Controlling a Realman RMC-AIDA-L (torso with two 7-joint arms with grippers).
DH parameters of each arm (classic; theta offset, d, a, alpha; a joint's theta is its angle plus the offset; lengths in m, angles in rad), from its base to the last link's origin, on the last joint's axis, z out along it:
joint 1: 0 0.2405 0 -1.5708
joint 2: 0 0 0 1.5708
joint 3: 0 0.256 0 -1.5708
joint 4: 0 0 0 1.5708
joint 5: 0 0.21 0 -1.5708
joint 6: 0 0 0 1.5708
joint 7: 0 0.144 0 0
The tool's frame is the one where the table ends.
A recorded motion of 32 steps. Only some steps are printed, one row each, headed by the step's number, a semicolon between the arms.
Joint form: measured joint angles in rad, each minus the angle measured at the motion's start. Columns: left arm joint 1, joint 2, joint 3, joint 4, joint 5, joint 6, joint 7; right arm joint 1, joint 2, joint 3, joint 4, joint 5, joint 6, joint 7.
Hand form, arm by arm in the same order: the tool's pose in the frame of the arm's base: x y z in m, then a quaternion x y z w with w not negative. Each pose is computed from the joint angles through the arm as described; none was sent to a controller.
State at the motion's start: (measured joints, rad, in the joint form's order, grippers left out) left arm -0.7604 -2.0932 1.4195 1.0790 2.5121 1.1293 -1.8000; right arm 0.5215 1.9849 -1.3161 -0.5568 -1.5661 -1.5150 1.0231
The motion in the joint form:
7: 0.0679 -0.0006 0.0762 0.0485 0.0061 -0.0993 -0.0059; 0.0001 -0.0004 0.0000 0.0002 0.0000 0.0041 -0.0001
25: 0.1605 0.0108 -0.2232 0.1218 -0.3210 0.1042 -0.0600; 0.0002 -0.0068 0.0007 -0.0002 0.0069 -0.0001 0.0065
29: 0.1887 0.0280 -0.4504 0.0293 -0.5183 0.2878 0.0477; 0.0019 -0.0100 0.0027 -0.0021 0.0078 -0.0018 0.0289
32: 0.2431 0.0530 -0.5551 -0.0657 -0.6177 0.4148 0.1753; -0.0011 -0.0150 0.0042 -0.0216 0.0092 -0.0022 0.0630
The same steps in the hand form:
7: -0.1514 0.4094 -0.0418 -0.95636 0.09119 0.15252 0.23193; 0.2380 0.3081 -0.0375 -0.97356 0.00591 0.22501 0.03884
25: -0.1600 0.3971 0.0113 -0.96923 -0.09523 -0.03989 0.22346; 0.2384 0.3091 -0.0345 -0.97314 0.00853 0.22654 0.03998
29: -0.1824 0.3827 0.0414 -0.95833 -0.14781 -0.15602 0.18817; 0.2381 0.3103 -0.0328 -0.97298 0.01754 0.22693 0.03865
32: -0.2126 0.3605 0.0544 -0.95076 -0.15449 -0.21109 0.16620; 0.2368 0.3126 -0.0290 -0.97284 0.02597 0.22661 0.03954

